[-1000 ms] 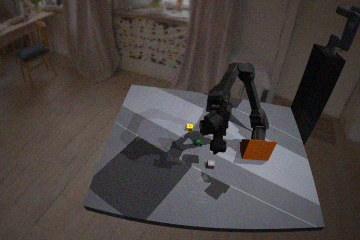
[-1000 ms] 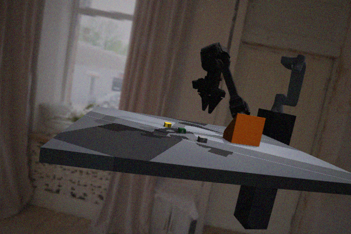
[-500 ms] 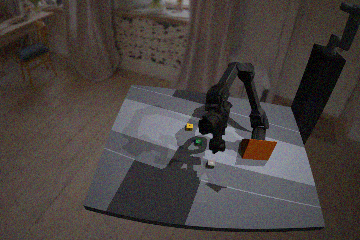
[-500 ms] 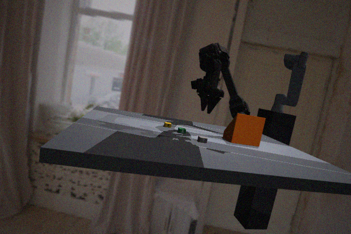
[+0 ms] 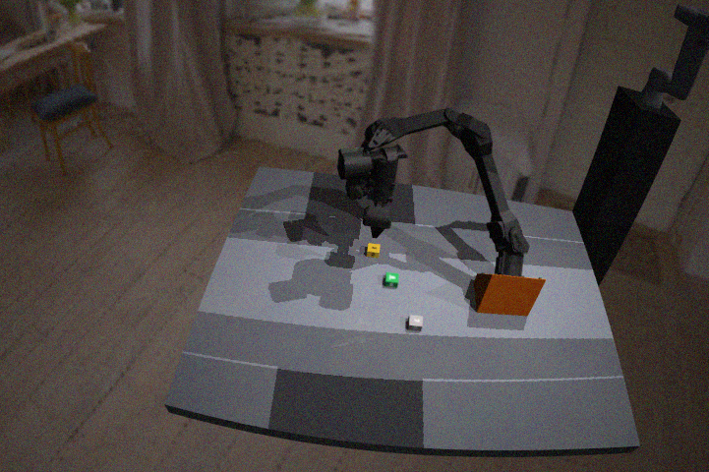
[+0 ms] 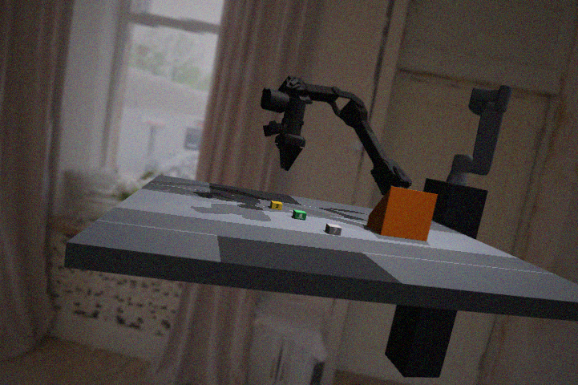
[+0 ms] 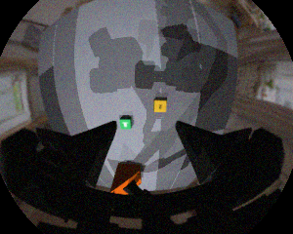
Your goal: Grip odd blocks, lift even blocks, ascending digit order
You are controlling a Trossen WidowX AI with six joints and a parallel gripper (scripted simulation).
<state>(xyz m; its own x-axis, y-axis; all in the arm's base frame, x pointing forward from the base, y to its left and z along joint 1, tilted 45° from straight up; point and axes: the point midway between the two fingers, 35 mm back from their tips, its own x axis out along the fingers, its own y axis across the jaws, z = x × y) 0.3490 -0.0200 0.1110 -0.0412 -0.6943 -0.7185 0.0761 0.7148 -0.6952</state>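
Right now the yellow block is 10 mm behind my gripper tip, 40 mm to the right of it and 120 mm below it. Also, from my gripper tip: white block (110 mm behind, 200 mm to the left, 120 mm below); green block (50 mm behind, 60 mm to the left, 120 mm below).
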